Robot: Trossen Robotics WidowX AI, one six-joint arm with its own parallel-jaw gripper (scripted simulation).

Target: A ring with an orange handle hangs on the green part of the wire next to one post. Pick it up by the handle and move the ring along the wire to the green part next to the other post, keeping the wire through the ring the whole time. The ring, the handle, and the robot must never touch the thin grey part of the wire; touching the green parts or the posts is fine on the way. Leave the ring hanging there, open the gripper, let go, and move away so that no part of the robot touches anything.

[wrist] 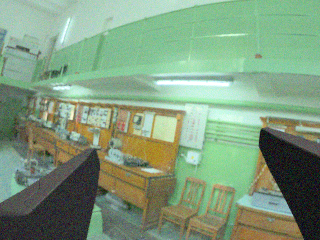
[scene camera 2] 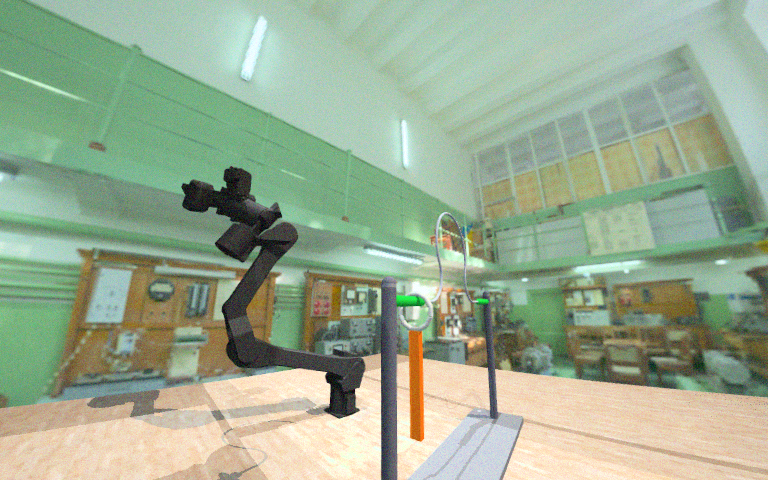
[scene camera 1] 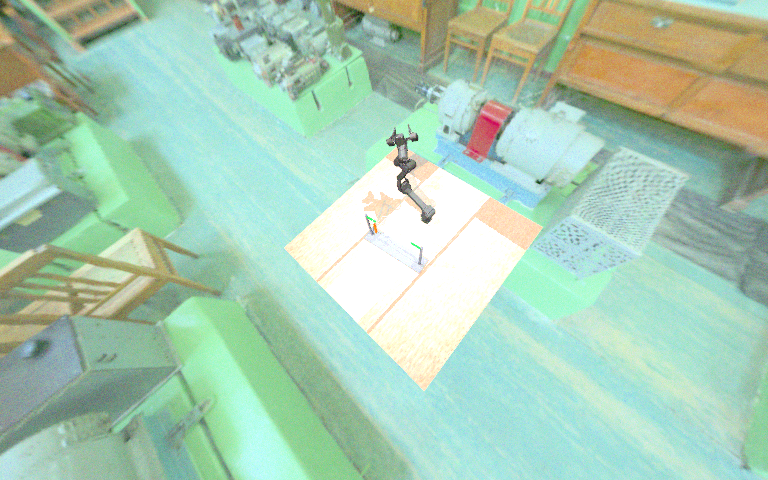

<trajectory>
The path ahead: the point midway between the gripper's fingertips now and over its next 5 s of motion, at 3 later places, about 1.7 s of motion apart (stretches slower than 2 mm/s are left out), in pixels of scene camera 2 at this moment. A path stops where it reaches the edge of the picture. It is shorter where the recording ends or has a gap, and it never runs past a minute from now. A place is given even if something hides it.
My gripper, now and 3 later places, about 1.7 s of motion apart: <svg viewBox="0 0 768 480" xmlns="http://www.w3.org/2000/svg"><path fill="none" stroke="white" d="M197 188L363 177L400 206L392 412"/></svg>
</trajectory>
